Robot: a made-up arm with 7 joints.
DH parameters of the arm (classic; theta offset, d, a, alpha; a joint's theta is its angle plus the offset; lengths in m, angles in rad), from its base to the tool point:
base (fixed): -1.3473 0 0.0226 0
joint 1: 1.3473 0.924 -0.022 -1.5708
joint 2: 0 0.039 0.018 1.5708
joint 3: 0 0.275 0.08 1.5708
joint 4: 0 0.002 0.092 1.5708
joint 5: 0 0.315 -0.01 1.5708
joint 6: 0 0.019 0.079 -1.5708
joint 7: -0.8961 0 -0.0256 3.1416
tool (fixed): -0.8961 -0.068 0 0
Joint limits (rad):
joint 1: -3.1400..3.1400
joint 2: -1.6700..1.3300
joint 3: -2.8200..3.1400
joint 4: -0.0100..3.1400
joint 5: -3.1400..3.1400
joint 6: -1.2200..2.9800
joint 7: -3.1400..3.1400
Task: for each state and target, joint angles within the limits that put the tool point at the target. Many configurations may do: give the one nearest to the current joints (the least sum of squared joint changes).
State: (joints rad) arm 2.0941 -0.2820 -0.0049 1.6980 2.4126 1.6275 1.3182
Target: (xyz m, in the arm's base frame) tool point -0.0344 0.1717 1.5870
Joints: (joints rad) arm 1.8739 -0.2048 -0.2119 2.0722 2.5045 1.4068 1.4770
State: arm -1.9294 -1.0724 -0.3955 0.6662 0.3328 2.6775 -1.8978
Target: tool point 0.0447 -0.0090 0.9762
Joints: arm -1.1908 -1.2979 -0.1437 -0.0100 -0.0289 2.8063 -2.0495
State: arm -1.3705 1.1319 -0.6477 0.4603 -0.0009 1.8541 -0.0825
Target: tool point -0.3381 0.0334 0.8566
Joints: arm -1.9293 1.1349 -1.3116 0.9122 -0.1680 1.6072 -0.1661
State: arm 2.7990 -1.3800 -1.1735 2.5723 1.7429 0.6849 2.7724
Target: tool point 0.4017 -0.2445 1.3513
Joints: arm 1.9241 -1.4112 -0.6089 1.5856 2.0105 0.2434 2.7644
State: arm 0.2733 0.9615 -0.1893 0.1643 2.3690 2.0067 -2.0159
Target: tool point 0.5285 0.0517 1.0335
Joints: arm 0.1837 0.2209 -0.2470 0.9617 2.4951 2.1264 -2.0491
